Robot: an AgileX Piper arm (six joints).
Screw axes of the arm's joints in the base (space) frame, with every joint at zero. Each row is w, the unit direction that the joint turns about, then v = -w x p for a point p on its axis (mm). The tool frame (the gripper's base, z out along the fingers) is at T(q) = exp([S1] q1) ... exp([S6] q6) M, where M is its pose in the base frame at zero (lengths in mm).
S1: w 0 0 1 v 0.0 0.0 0.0
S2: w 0 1 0 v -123.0 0.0 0.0
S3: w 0 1 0 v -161.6 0.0 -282.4
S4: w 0.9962 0 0.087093 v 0.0 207.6 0.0
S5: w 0 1 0 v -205.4 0.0 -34.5
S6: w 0.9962 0 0.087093 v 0.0 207.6 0.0
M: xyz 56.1 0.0 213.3 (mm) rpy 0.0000 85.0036 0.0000 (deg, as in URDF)
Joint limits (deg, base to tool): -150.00..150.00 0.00..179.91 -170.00..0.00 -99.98..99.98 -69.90..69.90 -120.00..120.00
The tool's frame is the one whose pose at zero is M.
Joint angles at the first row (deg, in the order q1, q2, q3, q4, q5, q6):
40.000 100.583 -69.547 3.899 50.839 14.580
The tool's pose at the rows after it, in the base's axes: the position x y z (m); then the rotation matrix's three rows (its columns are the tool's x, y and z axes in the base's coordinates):
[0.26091 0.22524 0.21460], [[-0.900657 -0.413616 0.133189], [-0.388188 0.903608 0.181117], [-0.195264 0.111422 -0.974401]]
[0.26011 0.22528 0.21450], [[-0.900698 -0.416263 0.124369], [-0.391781 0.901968 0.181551], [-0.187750 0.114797 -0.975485]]
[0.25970 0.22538 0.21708], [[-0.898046 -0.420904 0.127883], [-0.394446 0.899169 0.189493], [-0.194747 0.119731 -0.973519]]
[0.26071 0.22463 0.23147], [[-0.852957 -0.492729 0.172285], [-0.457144 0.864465 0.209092], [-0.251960 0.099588 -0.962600]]
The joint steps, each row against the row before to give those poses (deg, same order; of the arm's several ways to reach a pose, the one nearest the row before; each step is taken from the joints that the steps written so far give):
0.001 0.001 0.000 0.000 0.549 -0.637
0.000 0.000 0.000 0.418 0.391 -0.396
-0.002 -0.352 -0.100 0.280 0.000 -0.396
0.001 -1.638 -1.011 -0.983 -0.132 -3.956

